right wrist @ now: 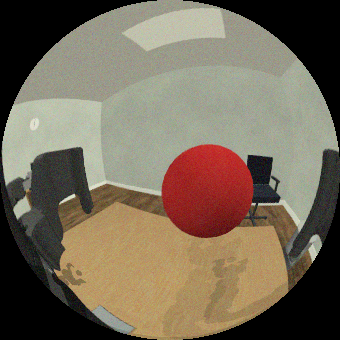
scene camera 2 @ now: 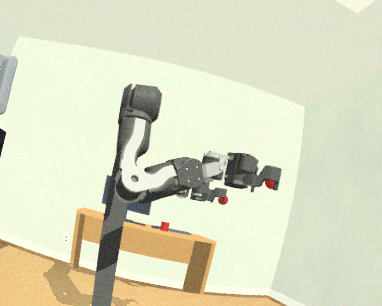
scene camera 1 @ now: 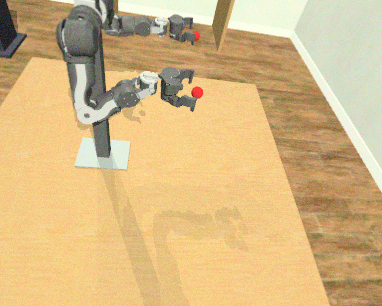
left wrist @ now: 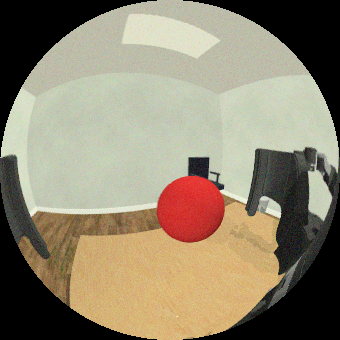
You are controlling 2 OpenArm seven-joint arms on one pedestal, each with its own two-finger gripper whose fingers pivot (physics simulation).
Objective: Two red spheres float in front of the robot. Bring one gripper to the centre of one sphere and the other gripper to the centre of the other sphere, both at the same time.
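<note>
Two red spheres float at the fingertips. The upper one in scene camera 1 point(scene camera 1: 196, 35) point(scene camera 2: 223, 200) point(left wrist: 191, 209) is at my left gripper point(scene camera 1: 192, 30) point(scene camera 2: 221, 195); it sits close to the lower finger in scene camera 1, and right of the middle between the fingers in the left wrist view. The lower one point(scene camera 1: 198, 92) point(scene camera 2: 269, 184) point(right wrist: 207, 191) is at my right gripper point(scene camera 1: 191, 90) point(scene camera 2: 274, 181), between the tips and slightly beyond them in scene camera 1; in the right wrist view it stands above the fingertip line. Both grippers are open and empty.
The pedestal point(scene camera 1: 102, 137) point(scene camera 2: 106, 270) stands on a pale base plate point(scene camera 1: 120, 155) over a wooden surface point(scene camera 1: 200, 175). A desk point(scene camera 2: 150, 245) with a red mug point(scene camera 2: 164, 226) is behind the arms in scene camera 2. A dark chair point(left wrist: 198, 166) point(right wrist: 260, 170) stands in the background.
</note>
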